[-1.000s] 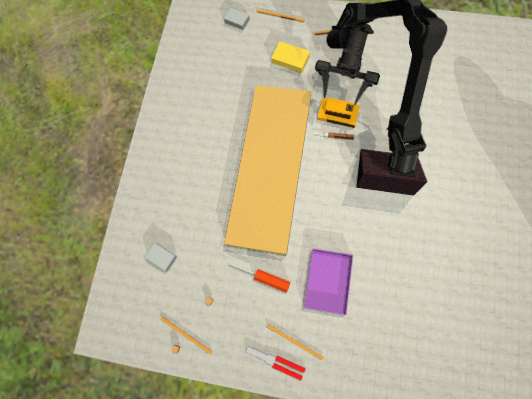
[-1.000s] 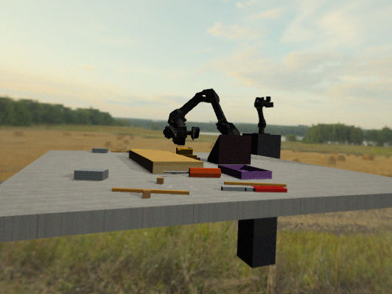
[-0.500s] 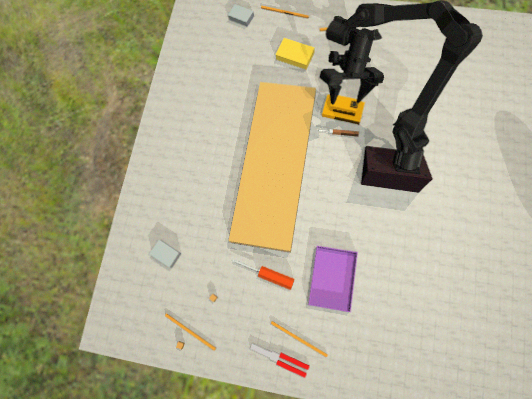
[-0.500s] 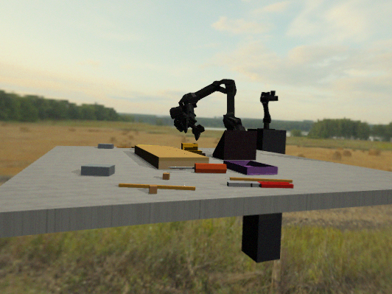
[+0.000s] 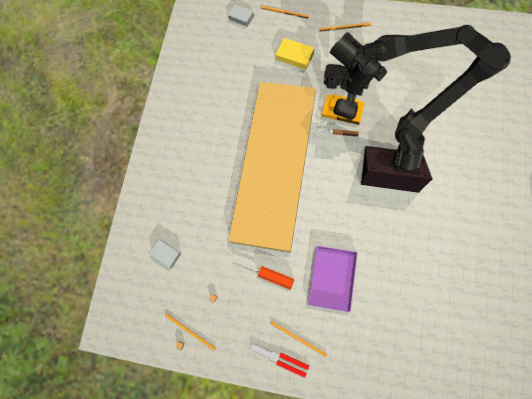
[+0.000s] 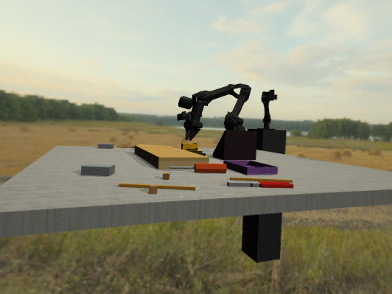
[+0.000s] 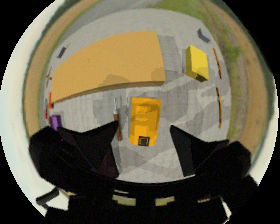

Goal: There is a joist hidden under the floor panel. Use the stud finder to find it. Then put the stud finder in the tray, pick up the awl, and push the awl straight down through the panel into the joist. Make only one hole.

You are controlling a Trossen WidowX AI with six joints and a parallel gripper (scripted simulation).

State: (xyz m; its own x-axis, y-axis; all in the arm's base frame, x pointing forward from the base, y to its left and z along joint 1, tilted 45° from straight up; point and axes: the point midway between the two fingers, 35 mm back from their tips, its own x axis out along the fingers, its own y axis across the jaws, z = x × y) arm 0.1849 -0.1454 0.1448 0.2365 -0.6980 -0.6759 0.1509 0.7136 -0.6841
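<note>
Now: the yellow stud finder 3 cm below my gripper tip and 2 cm behind it. Round my gripper tip: yellow block (19 cm to the right, 17 cm ahead, 6 cm below); then purple tray (52 cm to the left, 6 cm below, 3 cm behind); then awl (8 cm to the left, 7 cm below, 1 cm ahead).
</note>
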